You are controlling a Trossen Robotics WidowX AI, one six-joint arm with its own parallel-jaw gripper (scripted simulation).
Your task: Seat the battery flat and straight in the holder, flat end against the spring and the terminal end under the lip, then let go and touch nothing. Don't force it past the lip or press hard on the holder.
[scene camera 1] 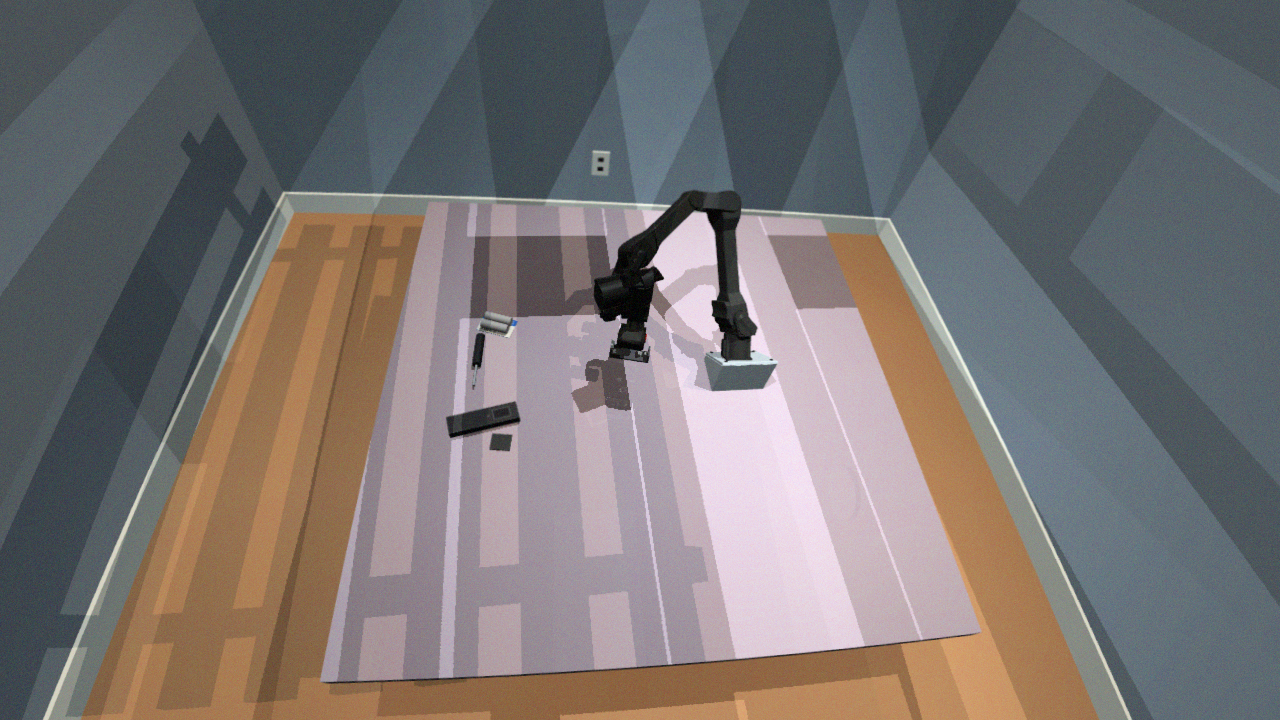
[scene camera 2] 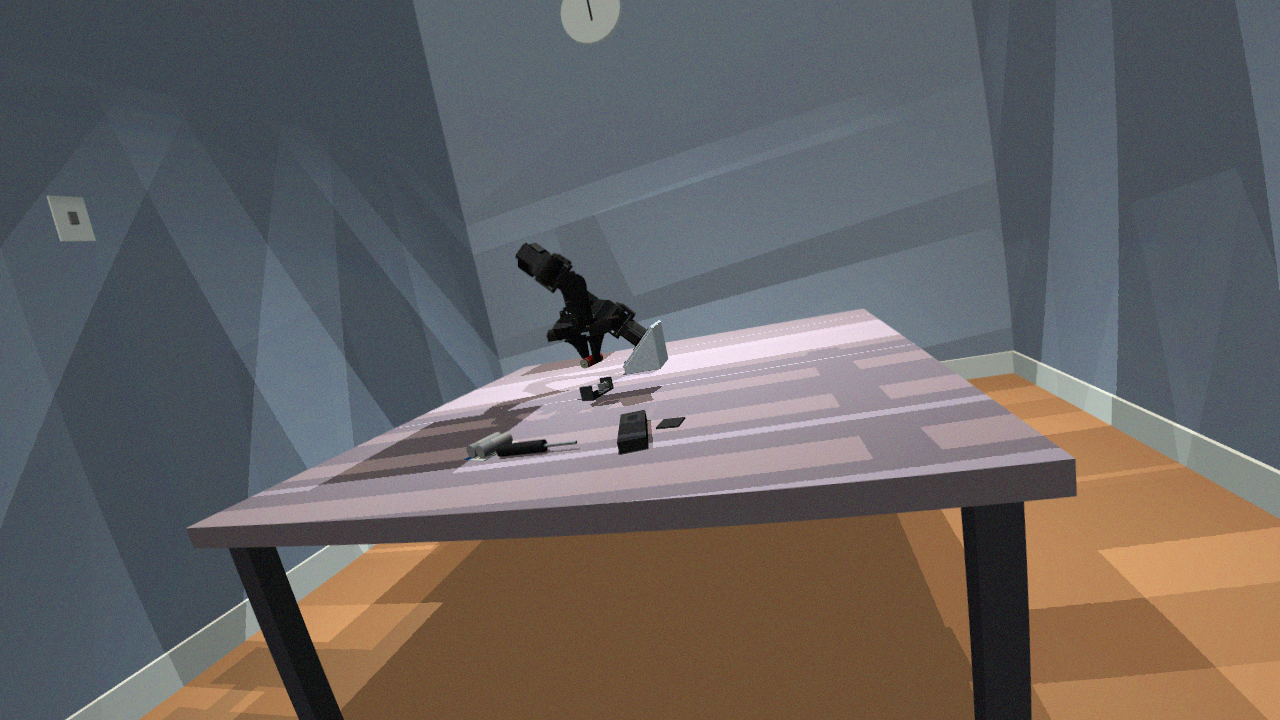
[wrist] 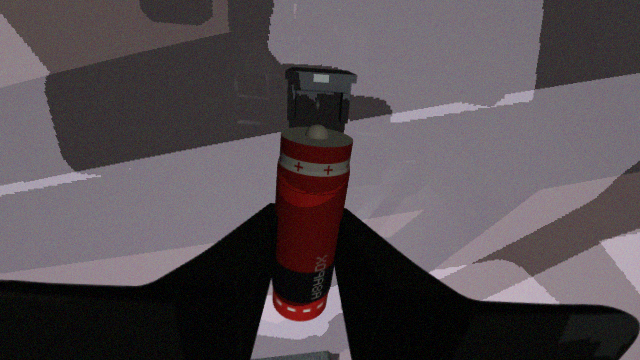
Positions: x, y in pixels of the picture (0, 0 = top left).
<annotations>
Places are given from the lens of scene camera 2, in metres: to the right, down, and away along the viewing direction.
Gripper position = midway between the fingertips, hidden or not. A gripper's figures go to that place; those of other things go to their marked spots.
gripper (scene camera 2: 592, 363): -0.11, 0.01, 1.22
screwdriver (scene camera 2: 515, 448): -0.21, 0.15, 0.87
</annotations>
